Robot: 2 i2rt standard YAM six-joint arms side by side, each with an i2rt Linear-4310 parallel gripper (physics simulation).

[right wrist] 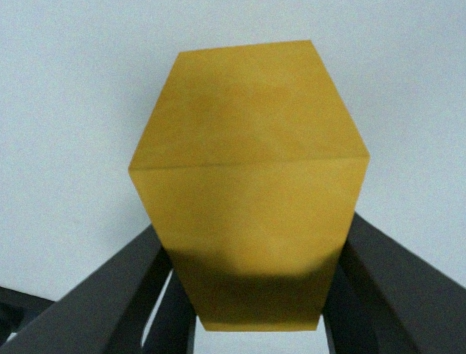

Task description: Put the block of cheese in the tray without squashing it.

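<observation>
The block of cheese [248,200], orange-yellow with flat faces and sharp edges, fills the middle of the right wrist view. My right gripper [252,186] is shut on it, with one dark finger against each side of its lower part. The block's sides look straight, with no dent showing. The fingertips are partly hidden behind the block. The tray cannot be made out in this view. My left gripper does not show.
A pale, plain surface [65,125] lies behind the block. A dark edge or object [15,305] shows at the lower left corner; what it is cannot be told.
</observation>
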